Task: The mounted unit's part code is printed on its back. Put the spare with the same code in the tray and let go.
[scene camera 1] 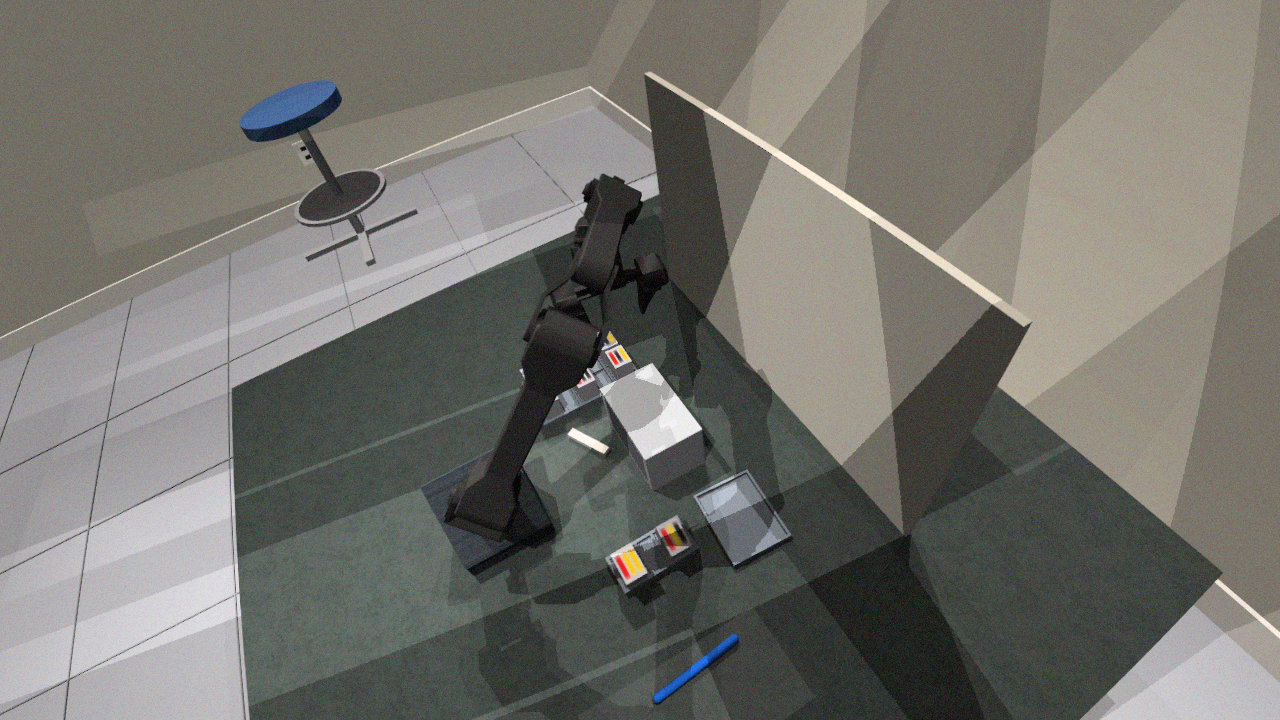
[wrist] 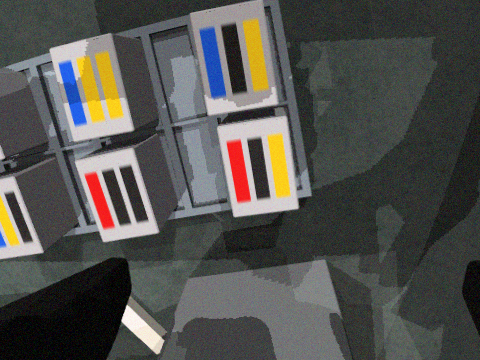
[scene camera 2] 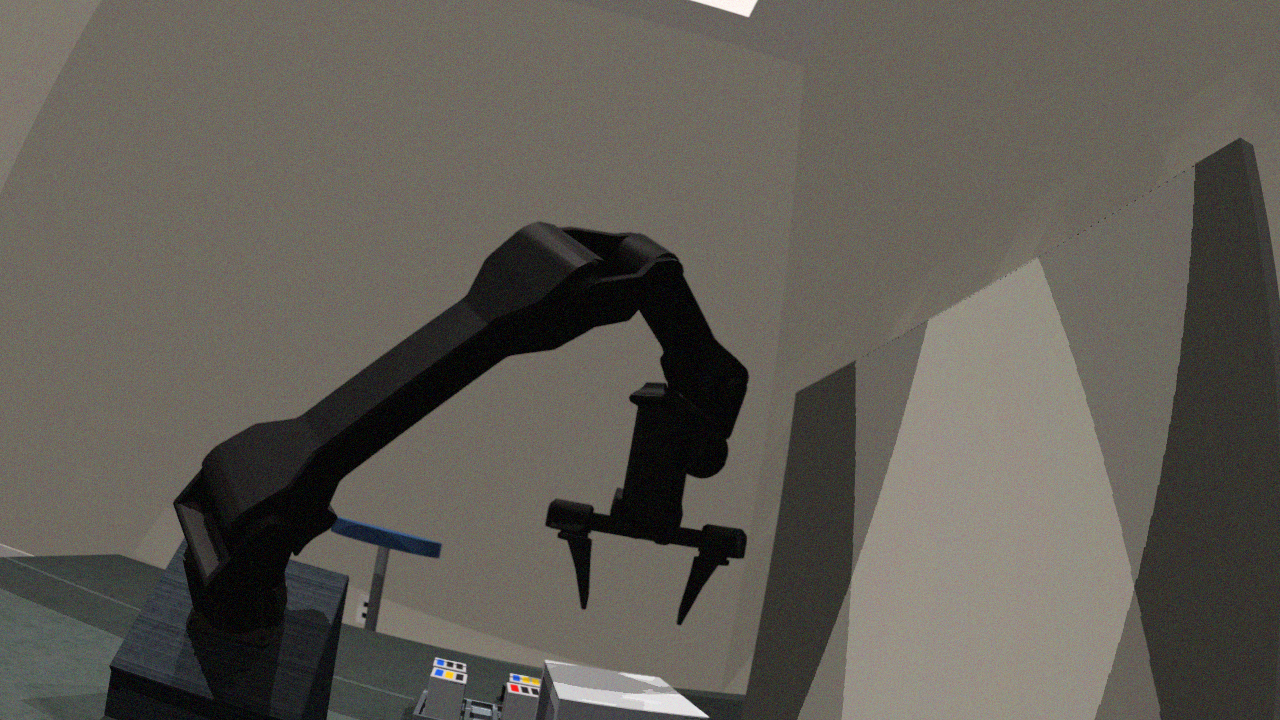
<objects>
my gripper: scene camera 1 616,320; wrist; scene camera 2
same spot on my gripper: [wrist: 87,308] = [scene camera 2: 589,586]
</objects>
